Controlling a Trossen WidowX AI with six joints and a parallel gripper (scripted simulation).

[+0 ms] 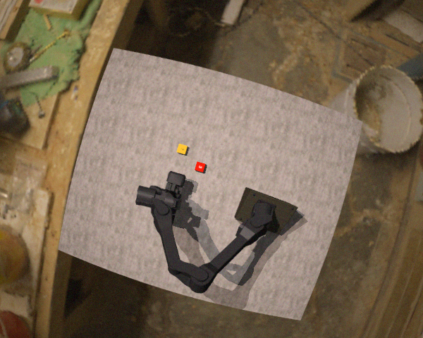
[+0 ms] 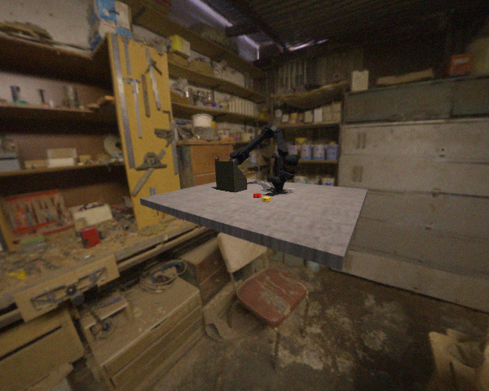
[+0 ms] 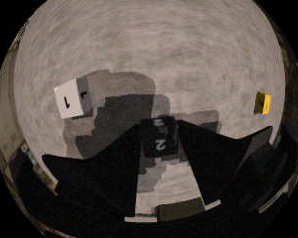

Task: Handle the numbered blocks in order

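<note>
My gripper tip is 10 mm past the dark block. The rest, counted from my gripper tip: white block 30 mm ahead, 80 mm to the left; red block 60 mm behind, 140 mm to the right; yellow block 30 mm ahead, 180 mm to the right.
</note>
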